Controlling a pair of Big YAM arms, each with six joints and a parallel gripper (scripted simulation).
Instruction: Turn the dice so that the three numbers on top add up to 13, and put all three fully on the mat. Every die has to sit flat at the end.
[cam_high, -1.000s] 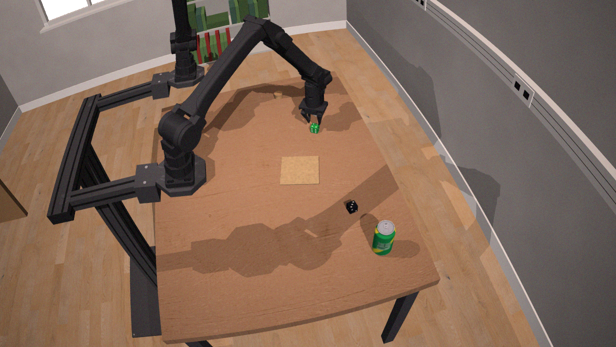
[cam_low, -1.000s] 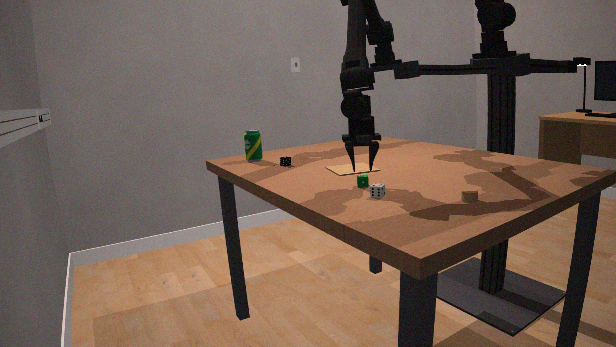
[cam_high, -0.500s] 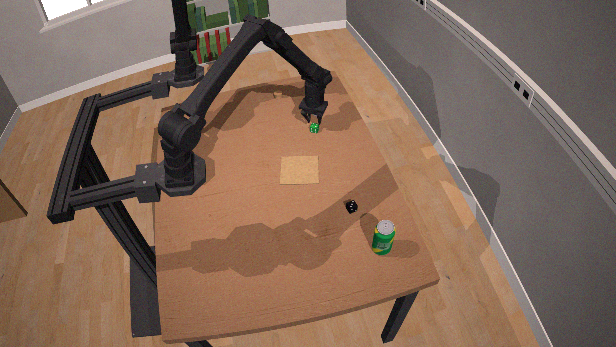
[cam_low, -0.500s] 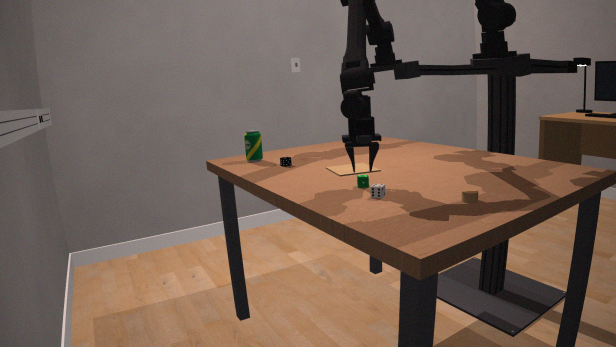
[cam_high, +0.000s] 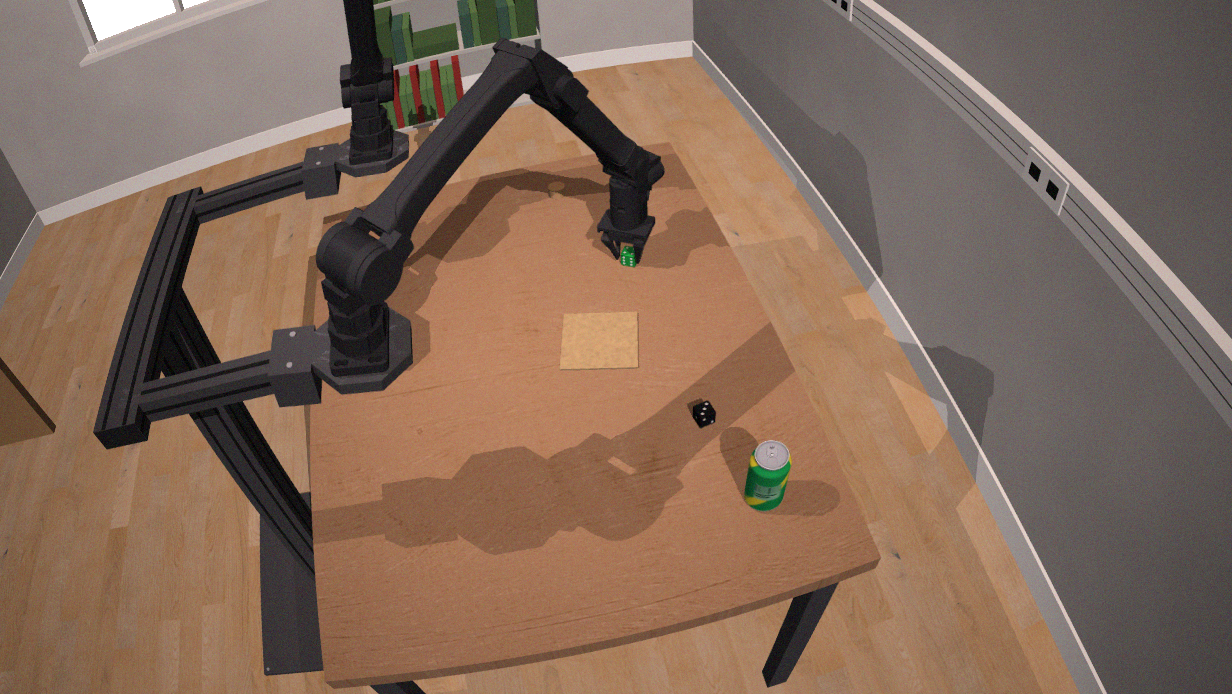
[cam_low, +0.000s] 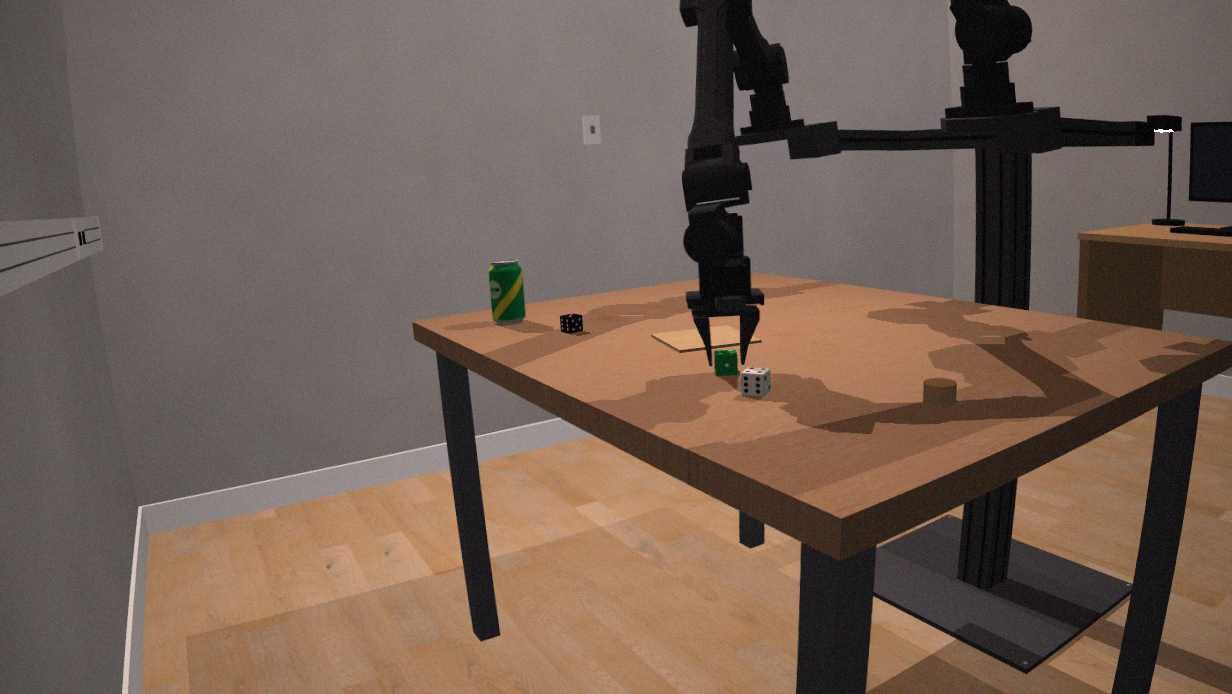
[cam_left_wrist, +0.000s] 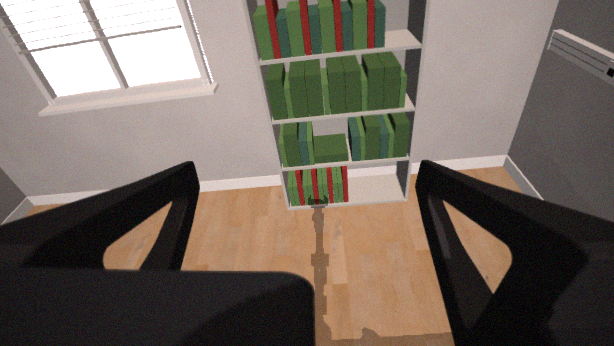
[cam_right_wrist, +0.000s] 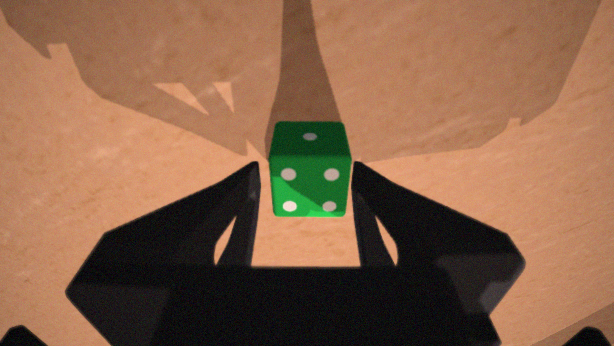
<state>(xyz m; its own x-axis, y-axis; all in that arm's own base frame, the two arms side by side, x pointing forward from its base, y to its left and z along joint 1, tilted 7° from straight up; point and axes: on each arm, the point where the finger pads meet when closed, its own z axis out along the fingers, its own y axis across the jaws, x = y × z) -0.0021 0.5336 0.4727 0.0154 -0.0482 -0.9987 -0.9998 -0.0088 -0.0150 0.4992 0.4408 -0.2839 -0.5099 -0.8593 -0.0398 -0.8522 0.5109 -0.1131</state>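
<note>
The green die is right at my right hand. From my right hand the other things lie so: small wooden cylinder: 10 cm behind, 29 cm to the left, 1 cm below; then mat: 10 cm behind, 20 cm to the right, 2 cm below.
</note>
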